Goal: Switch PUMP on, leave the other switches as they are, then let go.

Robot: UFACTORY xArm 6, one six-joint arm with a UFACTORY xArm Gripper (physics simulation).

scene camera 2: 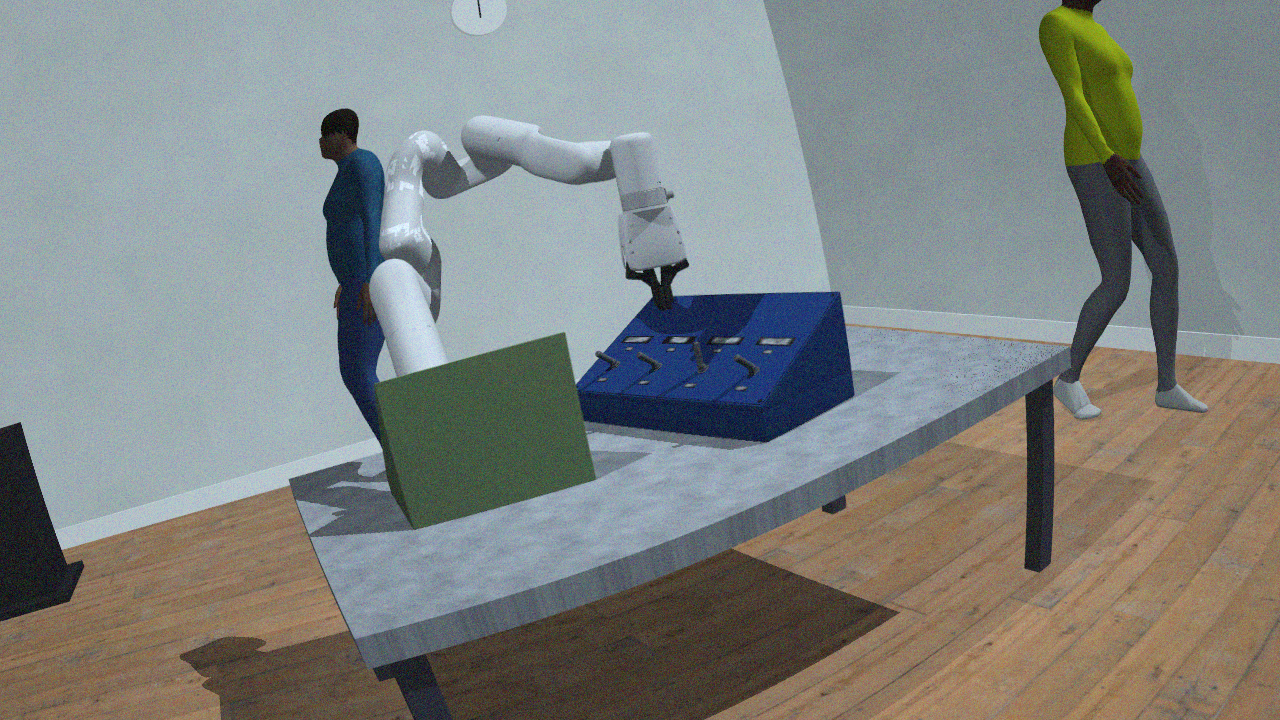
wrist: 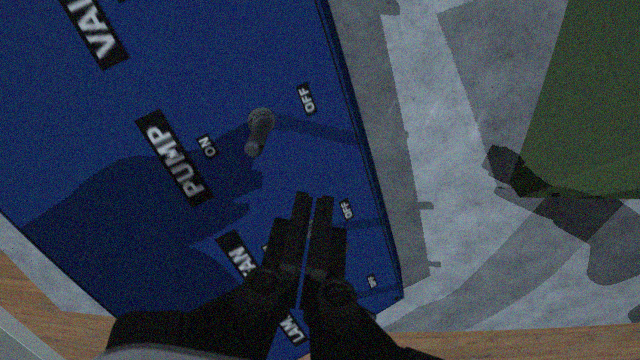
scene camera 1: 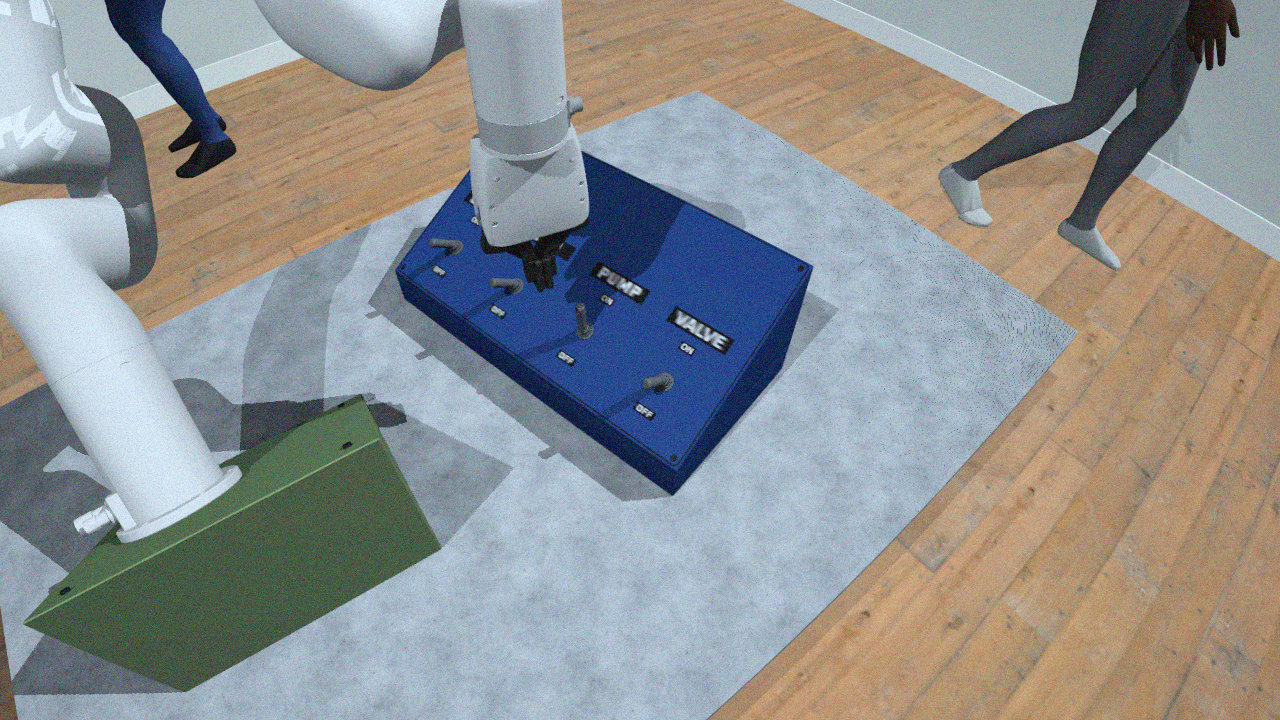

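Seen in the pictures: gripper, fingertip midpoint: (scene camera 2: 665, 309) (wrist: 311, 217) (scene camera 1: 541, 282); arm's base, origin of the base link: (scene camera 2: 438, 415) (scene camera 1: 183, 506).
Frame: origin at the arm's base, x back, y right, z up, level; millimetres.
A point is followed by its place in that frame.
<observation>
The blue sloped panel (scene camera 1: 725, 250) {x -628, y 111, z 35 mm} (scene camera 2: 805, 358) {x -550, y 225, z -36 mm} (wrist: 190, 40) {x -495, y 116, z -34 mm} carries the PUMP lever (scene camera 1: 581, 319) {x -456, y 53, z -12 mm} (scene camera 2: 699, 356) {x -458, y 53, z -20 mm} (wrist: 257, 134) {x -456, y 53, z -7 mm}, which leans up the slope to its ON label (scene camera 1: 607, 300) {x -504, y 41, z -22 mm} (wrist: 207, 146) {x -504, y 41, z -22 mm}. The VALVE lever (scene camera 1: 657, 382) {x -464, y 174, z -19 mm} (scene camera 2: 750, 363) {x -475, y 172, z -28 mm} and the FAN lever (scene camera 1: 506, 285) {x -427, y -63, z -25 mm} (scene camera 2: 648, 360) {x -426, y -64, z -26 mm} lean to OFF, as does the far-left lever (scene camera 1: 445, 245) {x -406, y -181, z -24 mm} (scene camera 2: 607, 360) {x -407, y -182, z -29 mm}, whose label partly reads LAM. My gripper (scene camera 1: 539, 284) {x -411, y 49, z 73 mm} (scene camera 2: 663, 306) {x -411, y 49, z 73 mm} (wrist: 311, 217) {x -411, y 49, z 73 mm} is shut and empty. It is raised above the panel on the FAN side of the PUMP lever, apart from it. In the wrist view the fingers hide the FAN lever.
A green block (scene camera 1: 295, 537) {x -84, y 117, z 21 mm} (scene camera 2: 483, 429) {x -35, y 111, z -16 mm} (wrist: 590, 100) {x -200, y 32, z -65 mm} bears the arm's base at the table's near left. The grey table (scene camera 1: 805, 555) {x -492, y 398, z -138 mm} (scene camera 2: 698, 501) {x -223, y 357, z -139 mm} carries both block and panel. Two people, one in blue (scene camera 2: 353, 205) and one in a yellow top (scene camera 2: 1100, 89), stand beyond the table.
</observation>
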